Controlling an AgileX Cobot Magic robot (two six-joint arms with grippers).
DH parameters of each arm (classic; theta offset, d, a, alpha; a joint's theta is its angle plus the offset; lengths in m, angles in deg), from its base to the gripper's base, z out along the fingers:
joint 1: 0 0.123 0 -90
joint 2: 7.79 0 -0.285 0
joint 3: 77.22 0 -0.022 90
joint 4: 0 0.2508 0 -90
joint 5: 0 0 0.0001 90
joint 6: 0 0.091 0 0
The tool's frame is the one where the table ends.
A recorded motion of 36 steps. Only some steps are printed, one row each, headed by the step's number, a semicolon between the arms.
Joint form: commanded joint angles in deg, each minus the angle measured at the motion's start. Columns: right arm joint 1, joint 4, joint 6, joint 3, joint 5, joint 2; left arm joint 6, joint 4, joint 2, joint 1, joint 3, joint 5.
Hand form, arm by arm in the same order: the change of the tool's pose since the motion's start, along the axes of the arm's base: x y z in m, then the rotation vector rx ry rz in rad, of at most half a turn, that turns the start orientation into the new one. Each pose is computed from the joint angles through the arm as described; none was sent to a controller.
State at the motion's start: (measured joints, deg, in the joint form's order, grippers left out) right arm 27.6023 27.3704 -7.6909 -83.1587 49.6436 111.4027; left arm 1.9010 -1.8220 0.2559 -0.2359 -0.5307 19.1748
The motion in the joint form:
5: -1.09 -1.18 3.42 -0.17 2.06 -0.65; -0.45 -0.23 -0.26 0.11 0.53 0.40
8: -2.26 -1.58 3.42 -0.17 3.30 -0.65; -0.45 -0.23 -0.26 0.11 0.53 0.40
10: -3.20 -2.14 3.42 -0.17 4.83 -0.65; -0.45 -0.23 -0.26 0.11 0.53 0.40
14: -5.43 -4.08 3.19 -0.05 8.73 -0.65; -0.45 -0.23 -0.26 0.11 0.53 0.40
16: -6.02 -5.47 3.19 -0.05 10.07 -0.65; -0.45 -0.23 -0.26 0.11 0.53 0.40
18: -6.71 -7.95 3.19 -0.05 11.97 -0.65; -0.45 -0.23 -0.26 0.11 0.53 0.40
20: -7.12 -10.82 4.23 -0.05 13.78 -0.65; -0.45 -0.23 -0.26 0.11 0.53 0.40
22: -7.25 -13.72 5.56 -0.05 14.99 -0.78; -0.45 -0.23 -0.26 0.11 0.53 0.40
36: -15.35 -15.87 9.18 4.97 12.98 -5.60; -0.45 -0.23 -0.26 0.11 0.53 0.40
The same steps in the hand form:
5: 0.0008 -0.0087 0.0041 -0.0121 0.0372 -0.0488; -0.0002 0.0000 -0.0035 -0.0116 0.0118 0.0033
8: 0.0032 -0.0166 0.0035 -0.0233 0.0532 -0.0579; -0.0002 0.0000 -0.0035 -0.0116 0.0118 0.0033
10: 0.0042 -0.0234 0.0027 -0.0382 0.0727 -0.0601; -0.0002 0.0000 -0.0035 -0.0116 0.0118 0.0033
14: 0.0056 -0.0406 0.0003 -0.0843 0.1205 -0.0572; -0.0002 0.0000 -0.0035 -0.0116 0.0118 0.0033
16: 0.0057 -0.0463 -0.0006 -0.1107 0.1324 -0.0509; -0.0002 0.0000 -0.0035 -0.0116 0.0118 0.0033
18: 0.0055 -0.0543 -0.0020 -0.1564 0.1465 -0.0377; -0.0002 0.0000 -0.0035 -0.0116 0.0118 0.0033
20: 0.0048 -0.0612 -0.0033 -0.2074 0.1637 -0.0362; -0.0002 0.0000 -0.0035 -0.0116 0.0118 0.0033
22: 0.0041 -0.0664 -0.0035 -0.2559 0.1700 -0.0398; -0.0002 0.0000 -0.0035 -0.0116 0.0118 0.0033
36: 0.0038 -0.1247 0.0057 -0.2642 0.1674 -0.2398; -0.0002 0.0000 -0.0035 -0.0116 0.0118 0.0033

